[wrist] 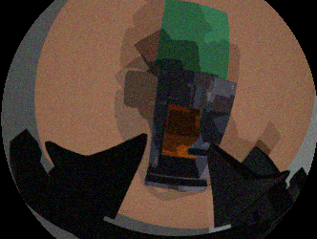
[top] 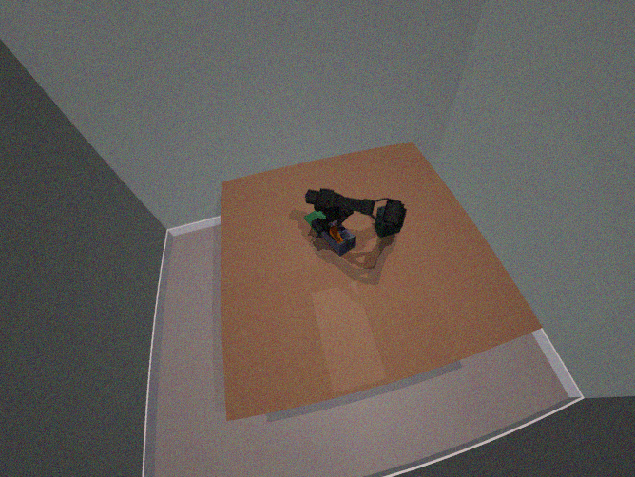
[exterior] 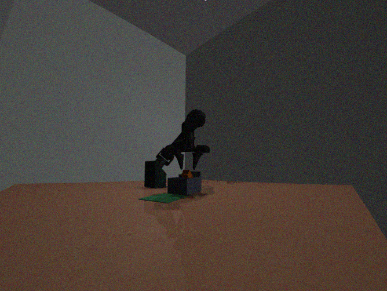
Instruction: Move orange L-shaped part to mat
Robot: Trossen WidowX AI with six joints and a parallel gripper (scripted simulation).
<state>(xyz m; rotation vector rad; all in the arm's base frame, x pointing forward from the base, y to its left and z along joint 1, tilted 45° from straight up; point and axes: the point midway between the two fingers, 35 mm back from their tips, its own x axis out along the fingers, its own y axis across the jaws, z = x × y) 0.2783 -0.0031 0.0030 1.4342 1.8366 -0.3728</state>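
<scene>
Right now the orange L-shaped part is 6 cm below my gripper tip, 3 cm to the left of it and 3 cm behind it. From my gripper tip the other things lie so: green mat: 14 cm to the right, 11 cm below, 4 cm ahead.
</scene>
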